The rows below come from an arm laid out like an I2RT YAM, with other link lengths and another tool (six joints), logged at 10 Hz.
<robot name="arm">
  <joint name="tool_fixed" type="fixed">
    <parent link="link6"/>
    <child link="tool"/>
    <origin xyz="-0.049 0.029 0.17" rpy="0 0.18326 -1.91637"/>
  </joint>
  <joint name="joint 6" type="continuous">
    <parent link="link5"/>
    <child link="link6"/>
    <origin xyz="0.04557 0 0.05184" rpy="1.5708 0 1.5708"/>
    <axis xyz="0 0 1"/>
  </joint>
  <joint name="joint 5" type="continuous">
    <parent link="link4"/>
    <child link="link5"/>
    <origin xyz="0.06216 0.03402 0.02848" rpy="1.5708 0 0"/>
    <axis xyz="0 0 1"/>
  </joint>
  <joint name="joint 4" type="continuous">
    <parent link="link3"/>
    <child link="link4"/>
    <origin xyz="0.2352 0.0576 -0.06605" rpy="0 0 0"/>
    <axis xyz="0 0 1"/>
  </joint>
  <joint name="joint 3" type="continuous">
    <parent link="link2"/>
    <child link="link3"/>
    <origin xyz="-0.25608 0 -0.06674" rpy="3.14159 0 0"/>
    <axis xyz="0 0 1"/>
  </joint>
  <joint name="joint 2" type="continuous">
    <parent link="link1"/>
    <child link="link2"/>
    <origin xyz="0.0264 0.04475 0.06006" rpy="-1.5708 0 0"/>
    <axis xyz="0 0 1"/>
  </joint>
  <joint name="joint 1" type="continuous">
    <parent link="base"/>
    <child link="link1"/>
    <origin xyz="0 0 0.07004" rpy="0 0 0"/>
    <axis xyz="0 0 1"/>
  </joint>
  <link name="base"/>
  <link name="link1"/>
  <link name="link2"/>
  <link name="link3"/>
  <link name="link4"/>
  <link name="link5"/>
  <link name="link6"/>
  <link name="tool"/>
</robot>
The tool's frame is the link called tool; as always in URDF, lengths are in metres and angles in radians. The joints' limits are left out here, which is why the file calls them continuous.
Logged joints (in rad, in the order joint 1, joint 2, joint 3, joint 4, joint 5, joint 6), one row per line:
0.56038, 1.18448, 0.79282, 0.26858, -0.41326, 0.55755
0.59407, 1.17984, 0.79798, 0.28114, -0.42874, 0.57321
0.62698, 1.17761, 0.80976, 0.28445, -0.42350, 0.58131
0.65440, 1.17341, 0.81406, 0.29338, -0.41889, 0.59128
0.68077, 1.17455, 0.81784, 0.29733, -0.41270, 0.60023
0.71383, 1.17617, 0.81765, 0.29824, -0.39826, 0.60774
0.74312, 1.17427, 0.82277, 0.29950, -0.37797, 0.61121
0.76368, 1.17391, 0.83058, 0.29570, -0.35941, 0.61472
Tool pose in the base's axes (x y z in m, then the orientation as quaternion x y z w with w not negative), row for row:
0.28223, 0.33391, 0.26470, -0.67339, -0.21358, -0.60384, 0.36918
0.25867, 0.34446, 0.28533, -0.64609, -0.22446, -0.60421, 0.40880
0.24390, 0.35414, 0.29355, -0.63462, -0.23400, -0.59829, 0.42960
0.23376, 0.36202, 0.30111, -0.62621, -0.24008, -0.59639, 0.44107
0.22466, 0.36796, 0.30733, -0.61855, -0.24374, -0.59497, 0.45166
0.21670, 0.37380, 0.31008, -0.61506, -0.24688, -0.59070, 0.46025
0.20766, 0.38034, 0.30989, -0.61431, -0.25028, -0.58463, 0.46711
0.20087, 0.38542, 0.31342, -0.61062, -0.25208, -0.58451, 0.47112
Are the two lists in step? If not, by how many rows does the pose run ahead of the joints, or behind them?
The pose runs 1 row behind the joints: the pose in row i belongs to the joints in row i - 1.
